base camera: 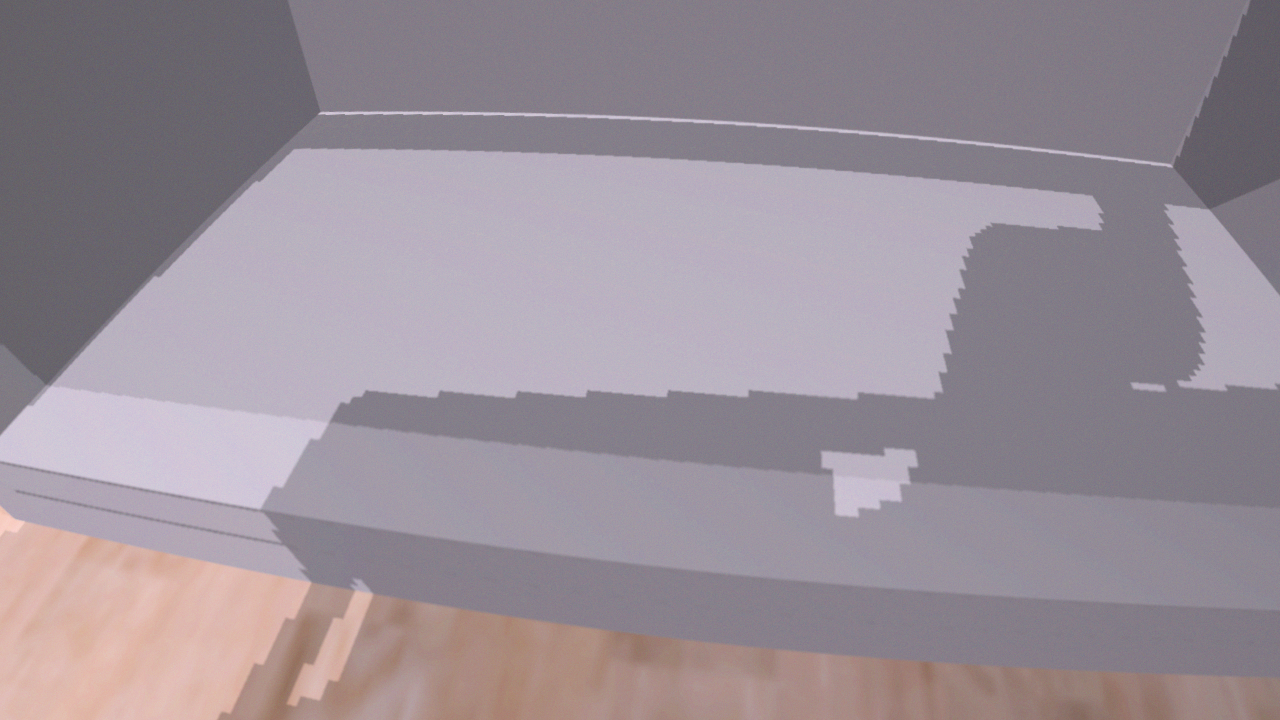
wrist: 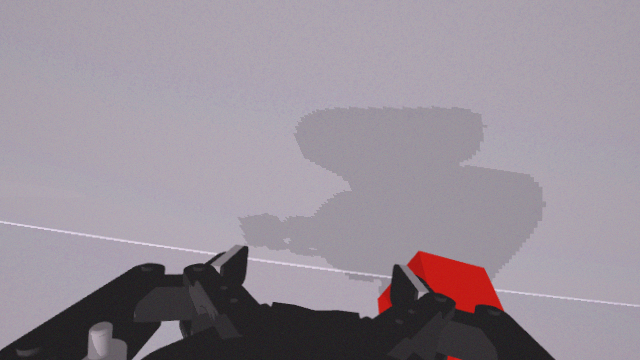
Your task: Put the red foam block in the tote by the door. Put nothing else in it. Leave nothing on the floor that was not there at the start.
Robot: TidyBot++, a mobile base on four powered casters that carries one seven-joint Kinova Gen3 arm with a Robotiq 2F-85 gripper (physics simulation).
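Places are measured from the arm's base along level axes (x left, y down, z back), in centimetres.
Where they show: gripper, fingertip midpoint: [wrist: 318,271].
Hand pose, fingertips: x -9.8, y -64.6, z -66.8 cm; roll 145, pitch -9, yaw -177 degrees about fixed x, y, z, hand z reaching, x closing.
After its pixels a point has its place.
The red foam block [wrist: 460,285] {y -65.7, x -17.5, z -65.3 cm} shows at the lower right of the wrist view, behind and beside the right finger, which covers part of it. My gripper [wrist: 318,271] {y -64.6, x -9.8, z -66.8 cm} is open and its fingers stand wide apart. The block is not between the fingertips; it lies off to the right. The gripper body hides the block's lower part, and a small red patch shows through the right finger linkage. Neither the block nor the gripper shows in the base camera view. I cannot make out a tote by a door in either view.
The base camera view shows a grey board [base camera: 537,268] {y 32.0, x 8.5, z -48.4 cm} with a back panel [base camera: 716,58] {y 26.1, x -5.0, z -71.3 cm} and a left side panel [base camera: 134,179] {y 25.4, x 38.0, z -51.7 cm}. Its thick front edge [base camera: 716,591] {y 33.8, x -2.2, z -25.9 cm} stands above the wooden floor [base camera: 116,617] {y 39.6, x 32.4, z -25.7 cm}. Dark shadows fall across the board. The wrist view shows a grey surface [wrist: 150,125] {y -70.5, x 0.3, z -72.0 cm} with a shadow.
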